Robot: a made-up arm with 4 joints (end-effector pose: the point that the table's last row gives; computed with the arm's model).
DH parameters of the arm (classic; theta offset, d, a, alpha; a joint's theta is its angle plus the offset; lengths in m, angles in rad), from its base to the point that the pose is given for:
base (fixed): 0 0 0 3.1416
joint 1: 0 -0.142 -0.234 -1.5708
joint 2: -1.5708 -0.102 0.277 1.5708
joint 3: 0.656 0 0.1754 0
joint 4: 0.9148 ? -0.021 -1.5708
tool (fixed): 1.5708 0.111 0 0
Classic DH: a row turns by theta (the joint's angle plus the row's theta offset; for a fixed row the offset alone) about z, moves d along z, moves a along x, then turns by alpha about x.
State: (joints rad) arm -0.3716 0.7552 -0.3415 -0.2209
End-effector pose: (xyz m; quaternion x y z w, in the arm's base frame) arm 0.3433 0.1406 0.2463 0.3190 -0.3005 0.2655 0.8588
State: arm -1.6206 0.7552 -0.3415 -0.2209
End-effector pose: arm -0.0248 0.3702 0.2463 0.4344 -0.0573 0.7175 0.5414
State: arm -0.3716 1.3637 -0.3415 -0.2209
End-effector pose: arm 0.1866 0.0795 0.5734 0.3236 -0.5553 0.3097 0.7008
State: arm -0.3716 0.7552 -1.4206 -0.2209
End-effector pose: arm 0.3383 0.2512 0.2086 0.7148 -0.1214 0.3822 0.5729
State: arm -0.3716 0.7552 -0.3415 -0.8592
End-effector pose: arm 0.3921 0.1011 0.2133 0.5723 -0.2020 0.3464 0.7153
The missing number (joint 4, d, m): -0.512
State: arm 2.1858 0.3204 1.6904 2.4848
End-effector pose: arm -0.2861 -0.1808 0.1201 0.3247 -0.7984 -0.3694 0.3475
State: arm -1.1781 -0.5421 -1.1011 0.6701
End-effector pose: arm -0.1248 0.0913 -0.4012 0.0260 0.3319 0.4753 0.8144
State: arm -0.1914 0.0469 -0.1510 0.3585
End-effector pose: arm 0.2759 0.1151 -0.1599 -0.1008 -0.0331 0.0926 0.9900
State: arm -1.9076 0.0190 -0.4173 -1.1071
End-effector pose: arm -0.0479 0.2862 -0.2695 0.4051 0.5592 0.5937 0.4131
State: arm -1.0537 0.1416 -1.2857 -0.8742
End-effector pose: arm 0.0791 0.3441 -0.2441 0.7772 0.4135 0.2904 0.3751
